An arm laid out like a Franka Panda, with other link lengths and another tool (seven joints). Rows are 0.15 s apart.
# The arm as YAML. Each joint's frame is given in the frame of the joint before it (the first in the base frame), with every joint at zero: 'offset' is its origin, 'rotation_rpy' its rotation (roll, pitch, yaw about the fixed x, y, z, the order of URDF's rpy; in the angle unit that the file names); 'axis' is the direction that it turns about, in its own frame. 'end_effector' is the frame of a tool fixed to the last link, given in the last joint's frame.
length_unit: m
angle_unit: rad
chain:
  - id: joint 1
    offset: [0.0, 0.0, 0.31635]
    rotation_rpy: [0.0, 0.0, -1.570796]
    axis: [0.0, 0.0, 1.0]
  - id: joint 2
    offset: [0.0, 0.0, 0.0]
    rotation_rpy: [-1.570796, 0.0, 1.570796]
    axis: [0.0, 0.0, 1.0]
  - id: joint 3
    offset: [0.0, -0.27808, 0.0]
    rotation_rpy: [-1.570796, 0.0, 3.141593]
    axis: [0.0, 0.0, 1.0]
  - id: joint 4
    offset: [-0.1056, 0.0, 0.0]
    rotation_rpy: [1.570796, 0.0, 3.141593]
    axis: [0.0, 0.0, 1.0]
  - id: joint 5
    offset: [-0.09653, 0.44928, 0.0]
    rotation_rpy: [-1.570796, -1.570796, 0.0]
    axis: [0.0, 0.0, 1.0]
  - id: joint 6
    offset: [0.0, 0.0, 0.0]
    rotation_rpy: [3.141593, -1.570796, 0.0]
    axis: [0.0, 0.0, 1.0]
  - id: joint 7
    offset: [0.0, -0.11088, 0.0]
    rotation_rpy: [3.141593, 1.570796, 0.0]
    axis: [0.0, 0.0, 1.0]
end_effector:
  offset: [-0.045, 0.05, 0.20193]
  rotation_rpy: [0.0, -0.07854, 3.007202]
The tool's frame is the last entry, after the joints.
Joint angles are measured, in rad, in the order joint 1, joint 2, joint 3, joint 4, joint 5, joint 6, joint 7. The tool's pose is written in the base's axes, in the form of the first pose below.
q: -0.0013 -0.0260 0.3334 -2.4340 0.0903 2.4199 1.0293
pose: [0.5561 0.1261 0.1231 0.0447 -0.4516 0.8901 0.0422]
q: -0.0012 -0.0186 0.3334 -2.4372 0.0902 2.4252 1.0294
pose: [0.5542 0.1259 0.1181 0.0424 -0.4514 0.8903 0.0435]
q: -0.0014 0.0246 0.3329 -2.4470 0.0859 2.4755 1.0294
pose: [0.5509 0.1262 0.0948 0.0427 -0.4510 0.8902 0.0475]
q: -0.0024 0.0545 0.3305 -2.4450 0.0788 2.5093 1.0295
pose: [0.5525 0.1260 0.0829 0.0466 -0.4511 0.8900 0.0485]
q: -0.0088 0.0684 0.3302 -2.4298 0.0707 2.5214 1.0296
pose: [0.5602 0.1249 0.0834 0.0535 -0.4507 0.8899 0.0469]
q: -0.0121 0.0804 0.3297 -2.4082 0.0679 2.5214 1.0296
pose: [0.5684 0.1259 0.0865 0.0588 -0.4498 0.8899 0.0471]
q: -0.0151 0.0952 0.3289 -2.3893 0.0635 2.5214 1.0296
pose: [0.5748 0.1263 0.0868 0.0614 -0.4494 0.8899 0.0477]
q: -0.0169 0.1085 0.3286 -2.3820 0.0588 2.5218 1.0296
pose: [0.5758 0.1260 0.0827 0.0591 -0.4499 0.8898 0.0488]
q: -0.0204 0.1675 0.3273 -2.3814 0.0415 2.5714 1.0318
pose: [0.5726 0.1254 0.0550 0.0569 -0.4510 0.8891 0.0526]
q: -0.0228 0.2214 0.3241 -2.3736 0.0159 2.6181 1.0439
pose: [0.5724 0.1253 0.0332 0.0587 -0.4509 0.8891 0.0531]
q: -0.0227 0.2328 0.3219 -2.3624 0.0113 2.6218 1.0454
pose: [0.5760 0.1256 0.0319 0.0607 -0.4506 0.8891 0.0530]
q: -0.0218 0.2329 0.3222 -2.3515 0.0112 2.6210 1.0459
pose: [0.5813 0.1276 0.0364 0.0656 -0.4508 0.8887 0.0522]
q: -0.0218 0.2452 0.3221 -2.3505 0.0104 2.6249 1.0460
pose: [0.5791 0.1279 0.0302 0.0626 -0.4506 0.8889 0.0544]
